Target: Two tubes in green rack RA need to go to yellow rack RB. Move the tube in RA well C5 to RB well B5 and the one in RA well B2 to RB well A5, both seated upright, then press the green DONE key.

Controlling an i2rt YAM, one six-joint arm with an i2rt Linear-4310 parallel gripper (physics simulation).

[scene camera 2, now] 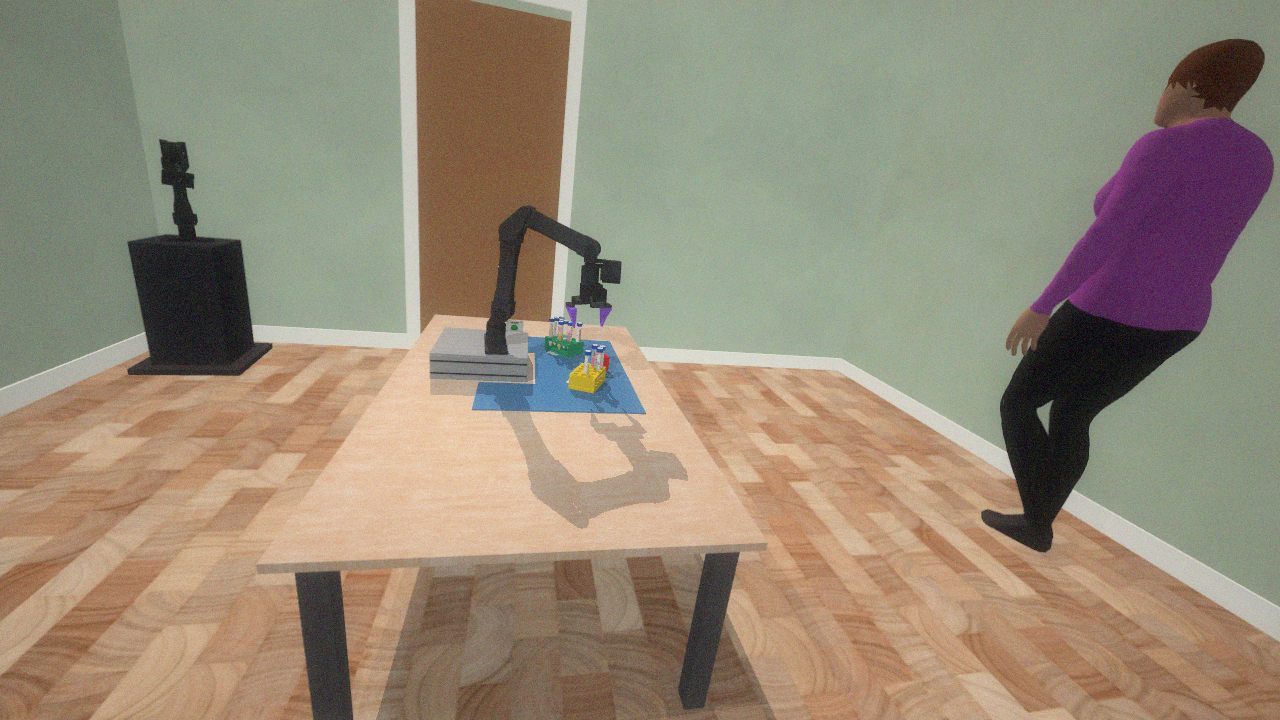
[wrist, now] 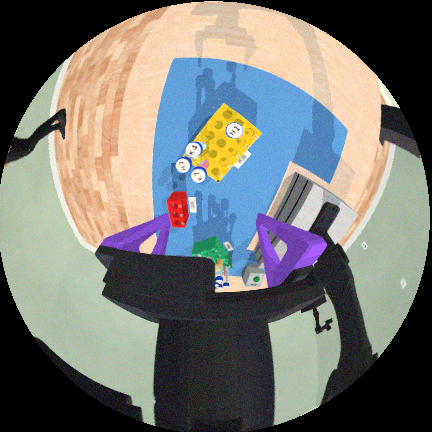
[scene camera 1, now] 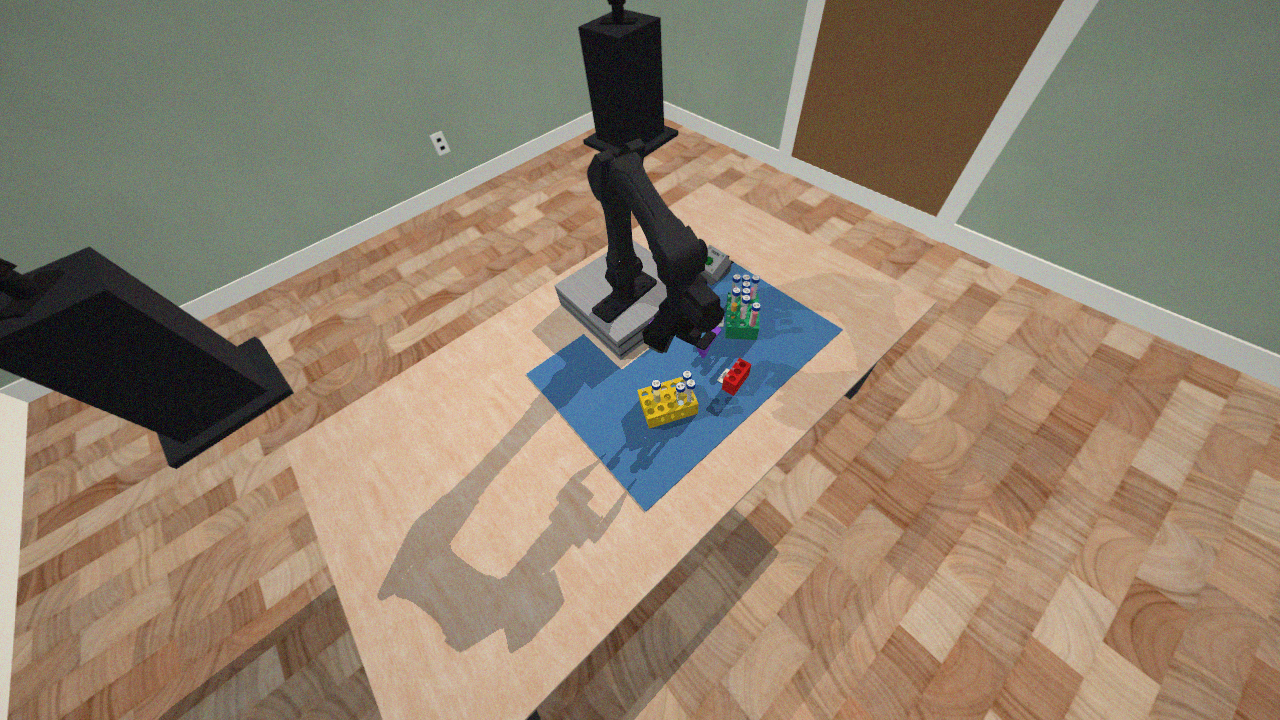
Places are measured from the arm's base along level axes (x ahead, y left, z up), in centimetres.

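Pixels of known places: gripper, fingertip midpoint: [scene camera 2: 587, 327] [wrist: 212, 217] [scene camera 1: 685, 347]; arm's base, link origin: [scene camera 2: 495, 344] [wrist: 314, 233] [scene camera 1: 625, 297].
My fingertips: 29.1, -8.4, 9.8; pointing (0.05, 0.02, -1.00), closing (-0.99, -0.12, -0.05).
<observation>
Ahead of a thing's pixels: the offset from my fingertips to its middle, as dx, dy, dz. "pt": to the spot under its first point. Level surfaces: height alone.
My gripper [scene camera 1: 709, 342] [scene camera 2: 588, 321] [wrist: 212, 217] is open and empty, pointing down high above the mat. Green rack RA @[-2.5, +27.5, -15.4] [scene camera 1: 741, 330] [scene camera 2: 564, 349] [wrist: 204, 246] holds several upright blue-capped tubes @[pt -0.4, +24.7, -5.8] [scene camera 1: 746, 301]; in the wrist view my gripper body partly hides it and its wells cannot be read. Yellow rack RB @[+0.1, -6.9, -15.4] [scene camera 1: 657, 416] [scene camera 2: 586, 384] [wrist: 224, 170] holds several upright tubes; one tube, H1 @[-1.2, -9.0, -11.4] [wrist: 234, 130], stands apart from the group K4 @[+3.5, -5.9, -11.4] [wrist: 194, 149], H7 @[pt +4.5, -3.7, -5.4] [wrist: 183, 165] and K7 @[pt +2.5, -2.7, -5.3] [wrist: 198, 174]. The green DONE key @[-21.1, +35.9, -11.5] [scene camera 1: 708, 260] [scene camera 2: 514, 327] [wrist: 256, 279] is on a grey box.
A small red rack @[+8.4, +10.0, -15.4] [scene camera 1: 735, 377] [scene camera 2: 605, 361] [wrist: 177, 209] stands between the two racks on the blue mat @[dz -17.9] [scene camera 1: 644, 483] [scene camera 2: 501, 398] [wrist: 170, 100]. The arm's grey base block [scene camera 1: 581, 286] [scene camera 2: 478, 367] [wrist: 340, 212] adjoins the mat. A person [scene camera 2: 1154, 223] stands off to the right of the table.
</observation>
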